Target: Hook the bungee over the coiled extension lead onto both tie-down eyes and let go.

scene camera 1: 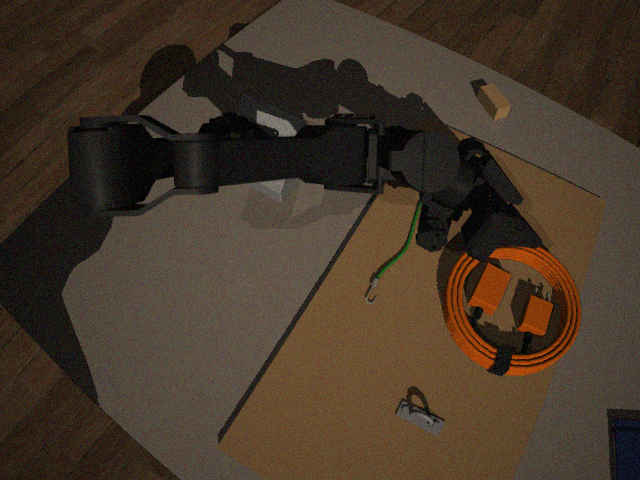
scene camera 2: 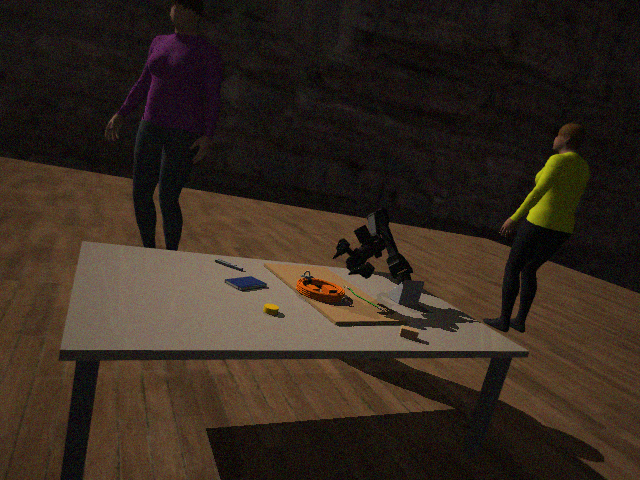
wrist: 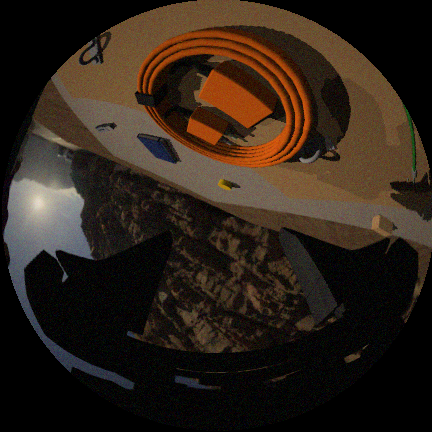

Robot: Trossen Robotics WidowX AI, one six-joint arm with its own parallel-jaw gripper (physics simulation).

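Seen in the pictures: gripper, between the fingertips: (scene camera 1: 530, 222) (scene camera 2: 340, 265) (wrist: 226, 234); arm's base, origin of its link: (scene camera 2: 406, 287).
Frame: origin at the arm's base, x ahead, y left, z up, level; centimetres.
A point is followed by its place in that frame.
Note:
An orange coiled extension lead (scene camera 1: 458, 314) {z -2.3, x 36.5, y -10.6 cm} (scene camera 2: 318, 290) {z -3.3, x 45.7, y -3.1 cm} (wrist: 298, 100) {z -2.4, x 35.1, y -1.1 cm} lies on a wooden board (scene camera 1: 337, 381) {z -5.2, x 26.0, y -24.7 cm} (scene camera 2: 361, 315) {z -5.2, x 38.7, y 16.7 cm} (wrist: 362, 169) {z -5.2, x 33.4, y 11.7 cm}. A green bungee (scene camera 1: 400, 252) {z -4.8, x 25.7, y -4.3 cm} (scene camera 2: 363, 297) (wrist: 409, 132) lies on the board beside the coil. Its free metal hook (scene camera 1: 371, 291) {z -4.7, x 24.5, y -11.7 cm} rests flat, and its other end is hidden under my gripper. One tie-down eye (scene camera 1: 419, 414) {z -2.6, x 37.0, y -24.8 cm} (scene camera 2: 308, 274) (wrist: 95, 48) stands past the coil. A second eye (wrist: 313, 156) {z -3.0, x 38.1, y 5.5 cm} sits against the coil's near edge. My gripper (scene camera 1: 461, 233) (scene camera 2: 351, 259) {z 8.2, x 39.9, y -0.3 cm} (wrist: 226, 234) {z 8.2, x 39.9, y -0.3 cm} is open and empty, and hangs above the board at the coil's edge.
A small wooden block (scene camera 1: 493, 101) {z -3.4, x 29.4, y 30.7 cm} (scene camera 2: 410, 334) {z -4.8, x 30.1, y 33.8 cm} (wrist: 381, 223) {z -4.5, x 29.8, y 30.0 cm} lies on the table. A blue book (scene camera 2: 246, 283) {z -5.2, x 71.6, y -14.1 cm} (wrist: 158, 147) {z -5.2, x 67.3, y -15.4 cm}, a yellow roll (scene camera 2: 271, 309) {z -4.6, x 74.0, y 11.3 cm} (wrist: 225, 184) {z -4.8, x 70.5, y 8.7 cm} and a pen (scene camera 2: 229, 265) {z -5.7, x 69.4, y -36.5 cm} lie beyond the board. Two people (scene camera 2: 172, 119) (scene camera 2: 537, 229) stand near the table.

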